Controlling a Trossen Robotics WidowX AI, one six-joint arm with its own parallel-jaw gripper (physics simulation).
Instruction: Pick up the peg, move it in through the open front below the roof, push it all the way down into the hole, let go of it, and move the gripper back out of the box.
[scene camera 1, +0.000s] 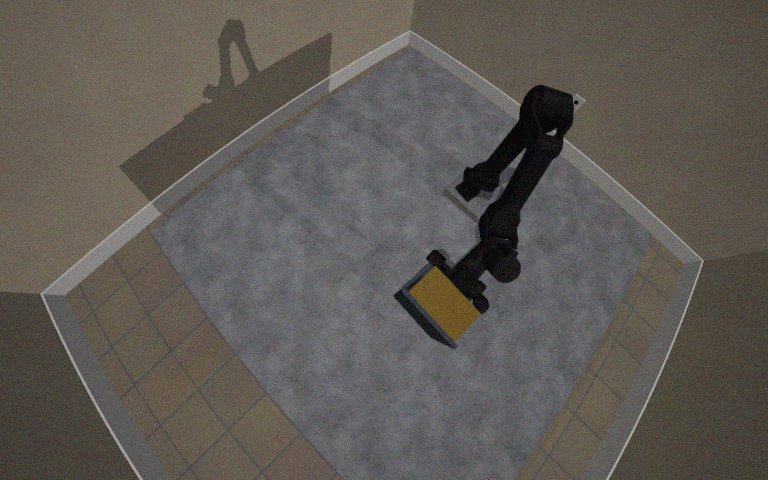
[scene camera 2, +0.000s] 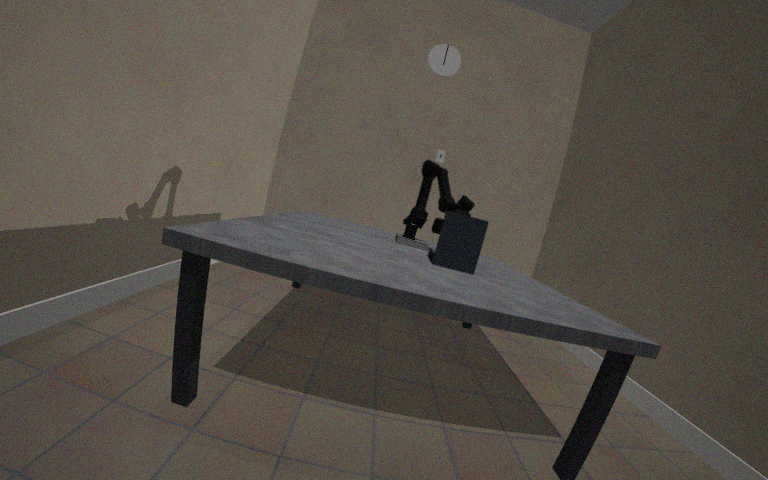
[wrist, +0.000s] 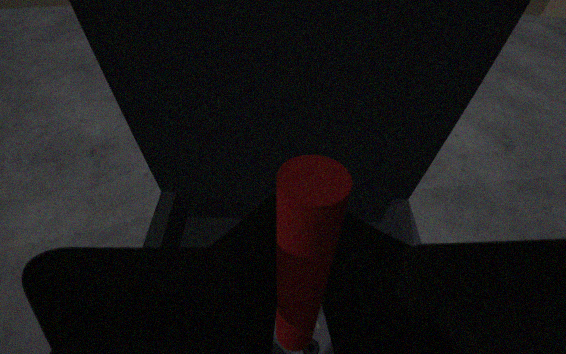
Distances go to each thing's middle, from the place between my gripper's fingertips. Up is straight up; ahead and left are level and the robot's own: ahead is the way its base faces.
Labels:
My hand is 30 mm past the dark box (scene camera 1: 409, 303) and 10 mm below it. Round my hand: yellow roof (scene camera 1: 454, 313): 100 mm above.

